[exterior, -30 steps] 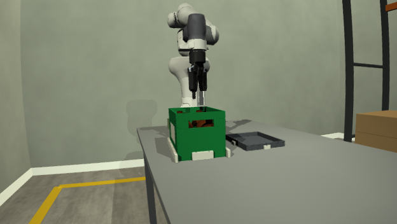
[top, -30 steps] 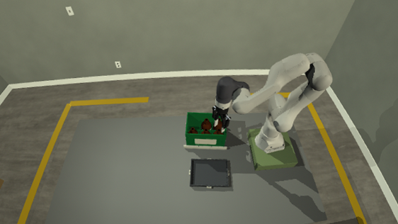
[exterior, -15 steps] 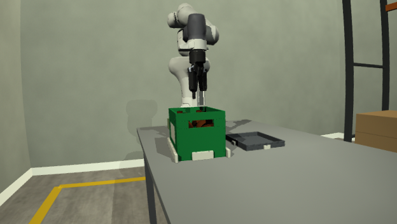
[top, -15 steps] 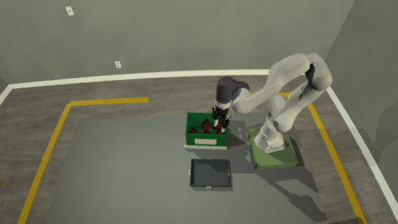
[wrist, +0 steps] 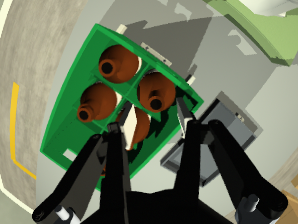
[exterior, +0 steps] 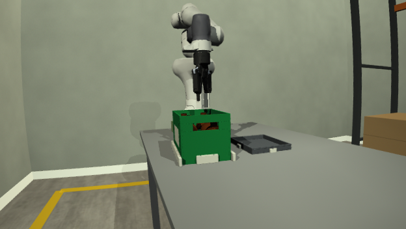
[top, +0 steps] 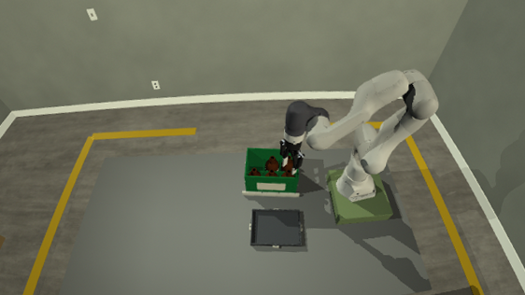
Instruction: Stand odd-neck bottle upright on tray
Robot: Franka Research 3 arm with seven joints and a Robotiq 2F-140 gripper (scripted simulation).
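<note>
My hand is 80 mm short of the green crate, 50 mm to the left of it and 130 mm above it. Round my hand: dark grey tray 70 mm ahead, 240 mm to the left, 200 mm below.
</note>
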